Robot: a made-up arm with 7 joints. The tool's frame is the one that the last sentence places.
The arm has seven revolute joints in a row. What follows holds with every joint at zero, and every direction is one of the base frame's.
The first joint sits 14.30 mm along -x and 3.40 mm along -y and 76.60 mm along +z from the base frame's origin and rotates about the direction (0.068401, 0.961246, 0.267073).
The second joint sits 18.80 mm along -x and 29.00 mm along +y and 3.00 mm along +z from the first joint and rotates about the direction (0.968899, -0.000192, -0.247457).
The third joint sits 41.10 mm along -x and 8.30 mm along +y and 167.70 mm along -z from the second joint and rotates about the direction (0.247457, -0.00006, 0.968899).
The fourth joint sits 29.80 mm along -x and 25.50 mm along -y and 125.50 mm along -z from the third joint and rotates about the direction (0.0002, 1, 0.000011).
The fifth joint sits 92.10 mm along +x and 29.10 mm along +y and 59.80 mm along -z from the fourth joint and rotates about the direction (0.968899, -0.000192, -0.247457).
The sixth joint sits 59.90 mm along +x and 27.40 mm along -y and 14.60 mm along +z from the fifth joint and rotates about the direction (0.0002, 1, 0.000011).
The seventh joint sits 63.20 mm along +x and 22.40 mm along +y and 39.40 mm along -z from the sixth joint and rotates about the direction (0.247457, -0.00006, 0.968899).
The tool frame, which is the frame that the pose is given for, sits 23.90 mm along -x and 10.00 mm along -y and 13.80 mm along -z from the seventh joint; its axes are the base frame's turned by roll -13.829, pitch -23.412 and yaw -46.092 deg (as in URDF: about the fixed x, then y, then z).
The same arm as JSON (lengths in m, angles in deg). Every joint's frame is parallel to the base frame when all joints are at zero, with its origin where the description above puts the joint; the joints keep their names.
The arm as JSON. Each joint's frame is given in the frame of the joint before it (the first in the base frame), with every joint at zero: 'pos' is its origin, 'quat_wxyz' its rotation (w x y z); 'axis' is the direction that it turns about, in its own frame. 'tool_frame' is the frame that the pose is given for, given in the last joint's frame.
{"length_unit": "m", "angle_unit": "deg", "joints": [
  {"joint": "joint 1", "pos": [-0.0143, -0.0034, 0.0766], "quat_wxyz": [1.0, 0.0, 0.0, 0.0], "axis": [0.068403, 0.961235, 0.26711]},
  {"joint": "joint 2", "pos": [-0.0188, 0.029, 0.003], "quat_wxyz": [1.0, 0.0, 0.0, 0.0], "axis": [0.968889, -0.0002, -0.247497]},
  {"joint": "joint 3", "pos": [-0.0411, 0.0083, -0.1677], "quat_wxyz": [1.0, 0.0, 0.0, 0.0], "axis": [0.247497, -0.0001, 0.968889]},
  {"joint": "joint 4", "pos": [-0.0298, -0.0255, -0.1255], "quat_wxyz": [1.0, 0.0, 0.0, 0.0], "axis": [0.0002, 1.0, 0.0]},
  {"joint": "joint 5", "pos": [0.0921, 0.0291, -0.0598], "quat_wxyz": [1.0, 0.0, 0.0, 0.0], "axis": [0.968889, -0.0002, -0.247497]},
  {"joint": "joint 6", "pos": [0.0599, -0.0274, 0.0146], "quat_wxyz": [1.0, 0.0, 0.0, 0.0], "axis": [0.0002, 1.0, 0.0]},
  {"joint": "joint 7", "pos": [0.0632, 0.0224, -0.0394], "quat_wxyz": [1.0, 0.0, 0.0, 0.0], "axis": [0.247497, -0.0001, 0.968889]}
], "tool_frame": {"pos": [-0.0239, -0.01, -0.0138], "quat_wxyz": [0.884937, -0.187324, -0.139191, -0.403016]}}

